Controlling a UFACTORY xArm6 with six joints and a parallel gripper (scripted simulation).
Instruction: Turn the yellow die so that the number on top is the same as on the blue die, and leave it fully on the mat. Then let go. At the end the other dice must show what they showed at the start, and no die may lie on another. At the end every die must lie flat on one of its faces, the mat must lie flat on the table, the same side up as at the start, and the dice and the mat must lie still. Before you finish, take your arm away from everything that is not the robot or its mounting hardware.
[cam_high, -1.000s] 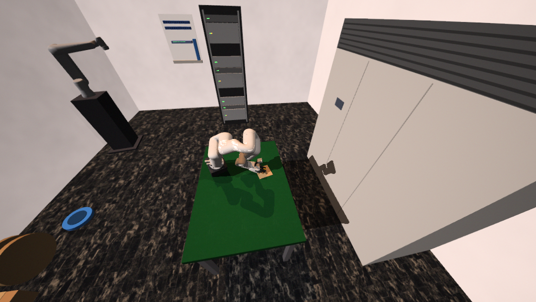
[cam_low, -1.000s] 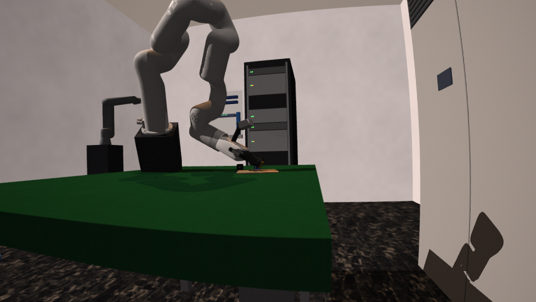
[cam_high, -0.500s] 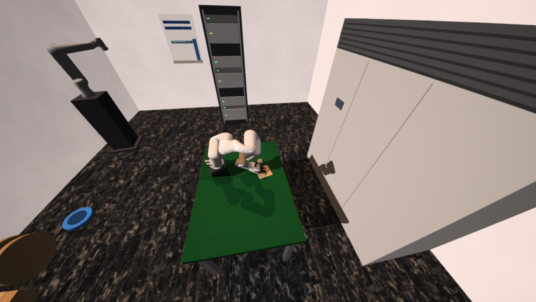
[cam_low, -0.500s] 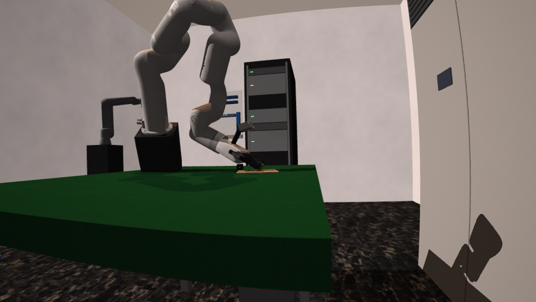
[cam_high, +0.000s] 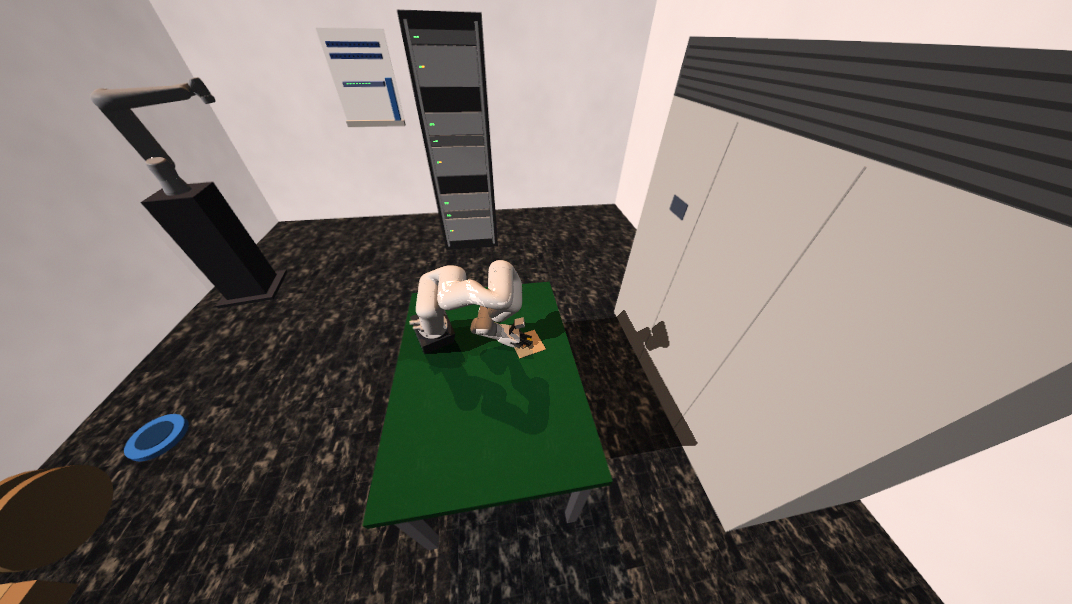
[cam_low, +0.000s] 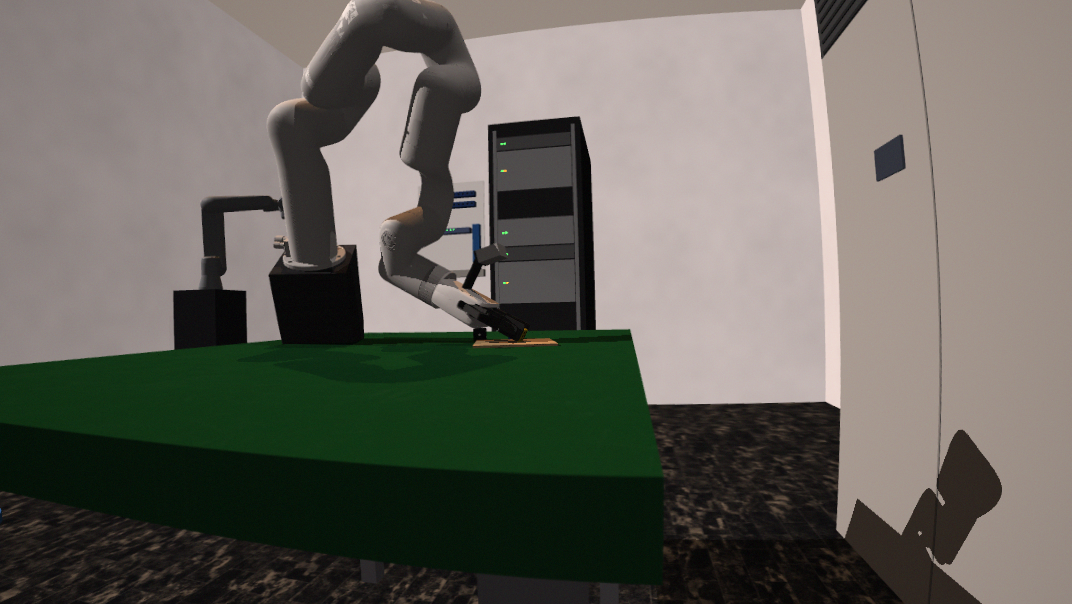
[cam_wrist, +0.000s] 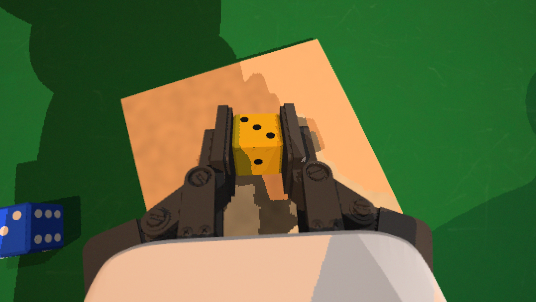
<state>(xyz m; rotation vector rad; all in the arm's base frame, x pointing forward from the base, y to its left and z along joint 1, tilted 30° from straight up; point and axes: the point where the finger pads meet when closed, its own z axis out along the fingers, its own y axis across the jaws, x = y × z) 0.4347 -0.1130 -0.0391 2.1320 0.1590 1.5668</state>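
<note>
Now: the yellow die 1 cm ahead of my hand and 1 cm below it. Also, from my hand: black die (8 cm behind, 11 cm to the left, 2 cm below); blue die (1 cm behind, 13 cm to the left, 2 cm below); mat (3 cm below).
</note>
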